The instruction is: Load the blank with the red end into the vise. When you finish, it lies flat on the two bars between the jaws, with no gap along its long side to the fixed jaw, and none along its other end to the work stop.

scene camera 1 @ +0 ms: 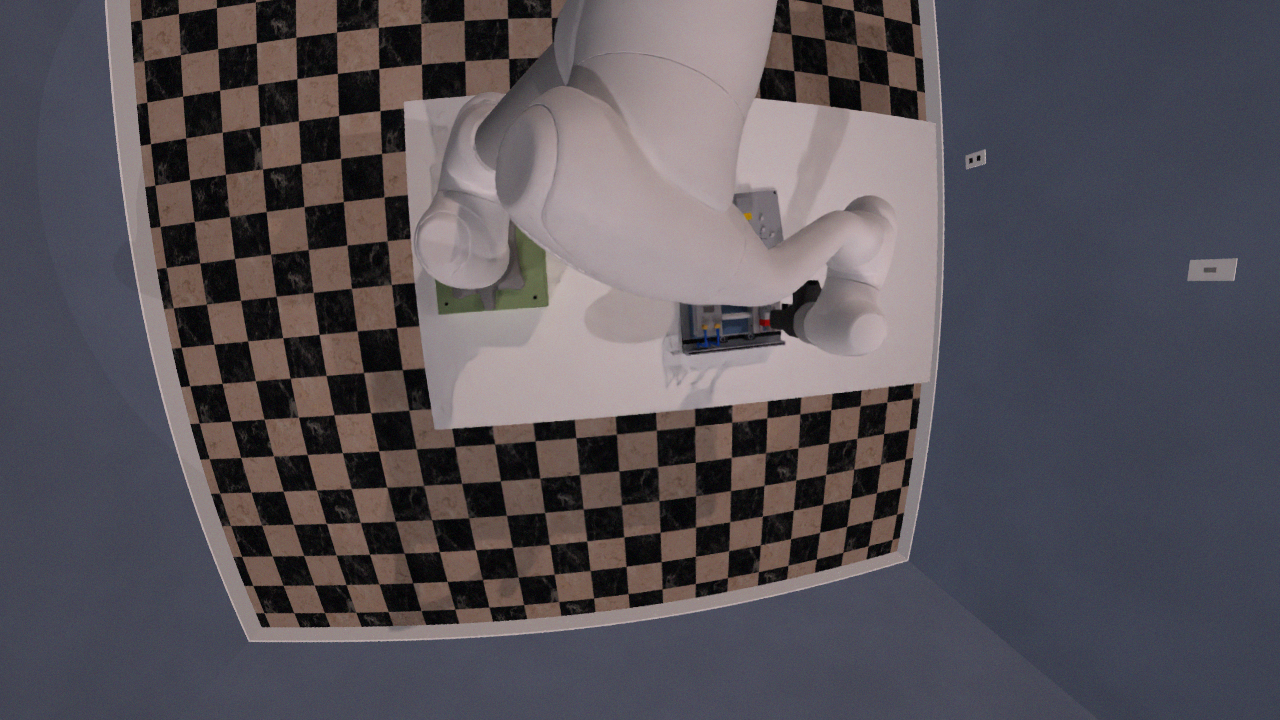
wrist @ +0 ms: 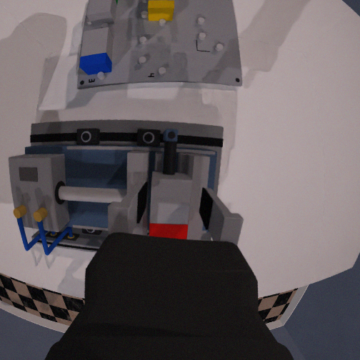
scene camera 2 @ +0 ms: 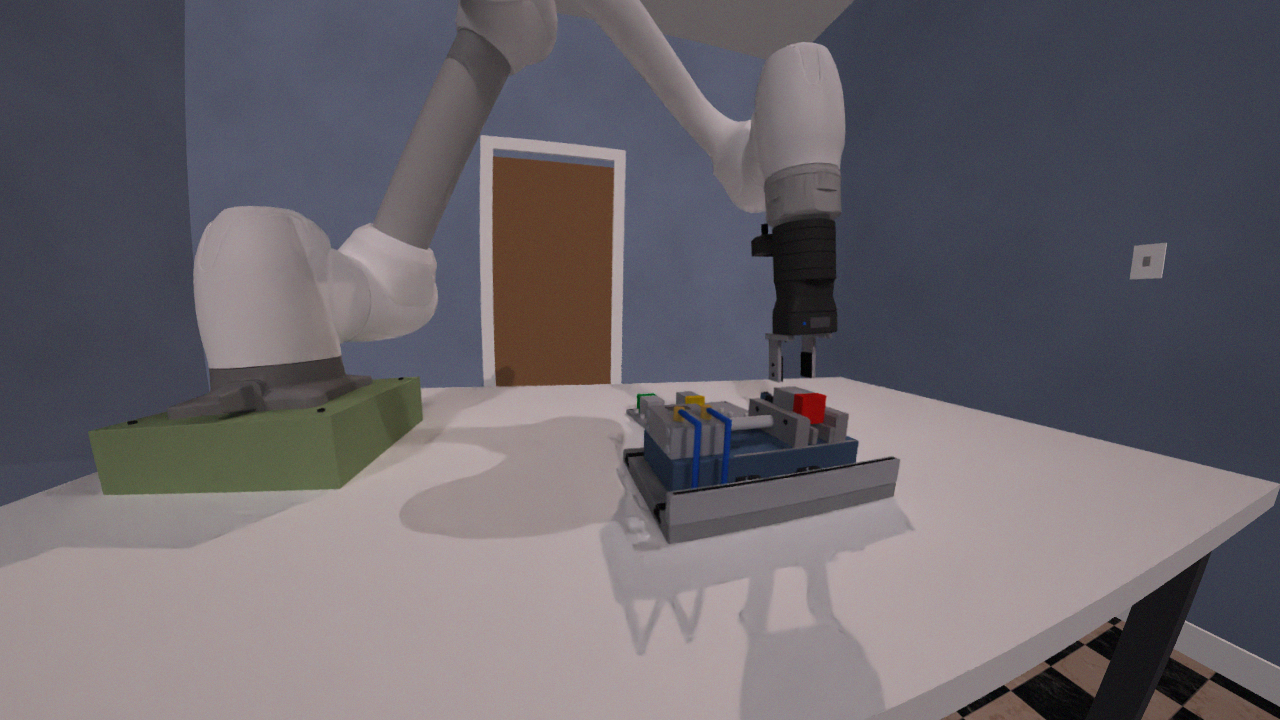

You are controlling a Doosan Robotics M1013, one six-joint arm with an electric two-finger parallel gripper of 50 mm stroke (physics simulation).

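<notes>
The blank with the red end [scene camera 1: 764, 319] [scene camera 2: 809, 408] [wrist: 169, 231] lies lengthwise between the jaws of the blue-grey vise [scene camera 2: 778, 454] [wrist: 95, 167]. The movable jaw [wrist: 137, 164] is on its left and the fixed jaw [wrist: 201, 167] on its right in the wrist view. Its grey end is at the black work stop [wrist: 170, 159]. It looks level; the bars under it are hidden. I cannot tell whether thin gaps remain at the fixed jaw or stop. My gripper [scene camera 2: 793, 368] [wrist: 173, 197] is open and empty, pointing down above the vise, its fingers seen either side of the blank in the wrist view.
The vise's cylinder block [wrist: 37, 192] with blue hoses is at the left. A grey pegged plate [scene camera 2: 735, 409] [wrist: 180, 57] stands behind the vise, carrying blue-ended [wrist: 96, 63] and yellow-ended [wrist: 161, 11] blanks. The arm's green base [scene camera 1: 534, 286] [scene camera 2: 375, 438] is at the table's left.
</notes>
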